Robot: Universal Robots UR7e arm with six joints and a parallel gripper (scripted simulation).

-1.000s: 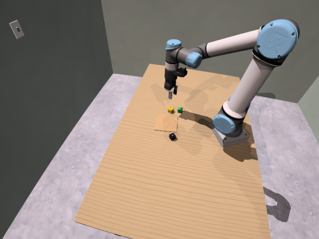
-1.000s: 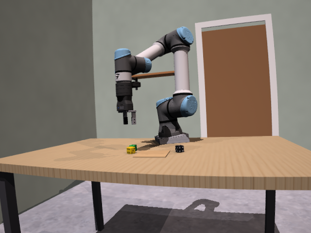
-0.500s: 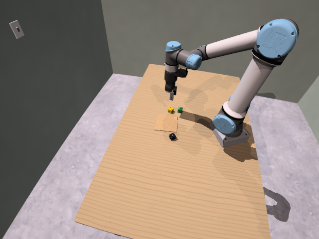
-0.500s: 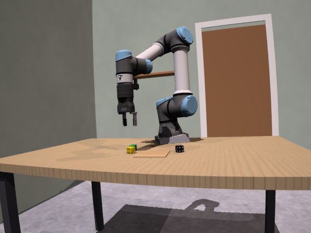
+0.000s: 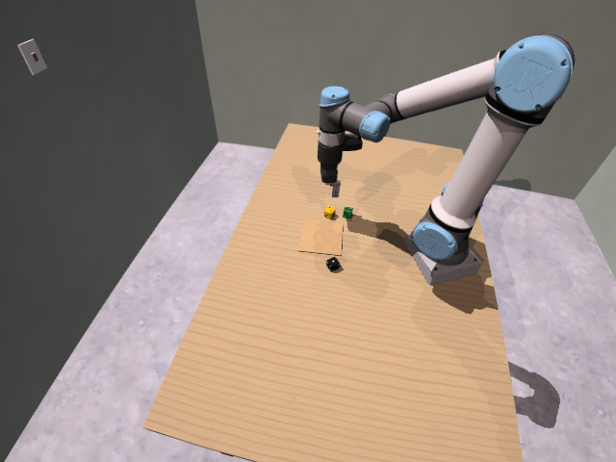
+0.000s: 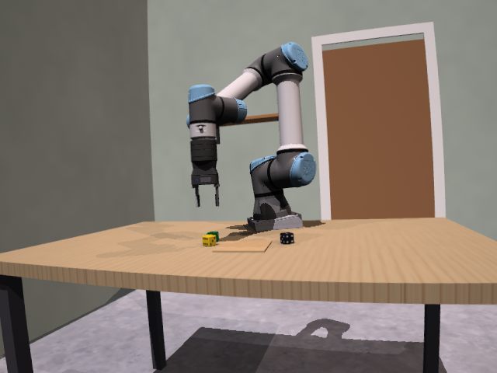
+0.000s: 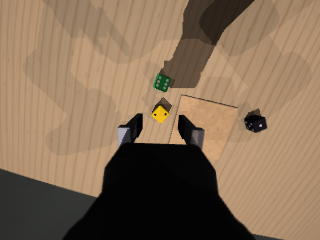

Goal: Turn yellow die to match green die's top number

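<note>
Right now the yellow die is 1 cm ahead of my hand and 12 cm below it. The rest, counted from my hand: tan mat: 4 cm ahead, 11 cm to the left, 13 cm below; then green die: 6 cm behind, 12 cm below; then black die: 1 cm ahead, 23 cm to the left, 12 cm below.
</note>
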